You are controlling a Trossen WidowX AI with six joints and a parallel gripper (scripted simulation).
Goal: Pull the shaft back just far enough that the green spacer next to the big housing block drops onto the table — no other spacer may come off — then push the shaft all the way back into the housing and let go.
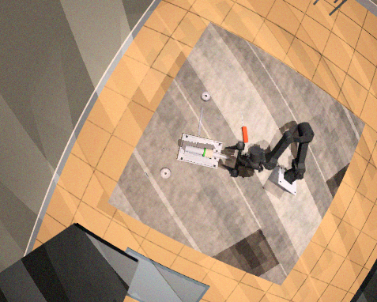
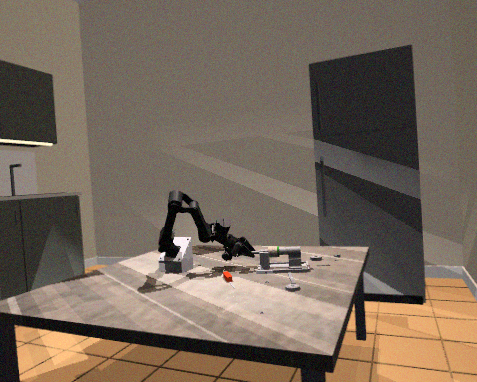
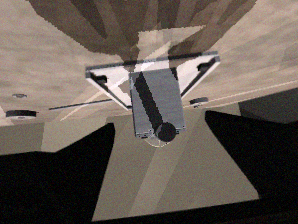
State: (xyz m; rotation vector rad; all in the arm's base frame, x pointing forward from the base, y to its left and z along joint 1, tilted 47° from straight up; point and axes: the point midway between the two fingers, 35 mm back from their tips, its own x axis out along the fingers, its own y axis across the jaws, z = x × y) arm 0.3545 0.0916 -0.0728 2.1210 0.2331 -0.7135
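My gripper tip is 50 mm short of the shaft, 20 mm to the right of it and 10 mm below it. From my gripper tip the other things lie so: thin rod 210 mm ahead, 90 mm to the right, 70 mm below; then cream spacer 80 mm ahead, 40 mm to the left, 10 mm above; then green spacer 100 mm ahead, 40 mm to the left, 10 mm above.
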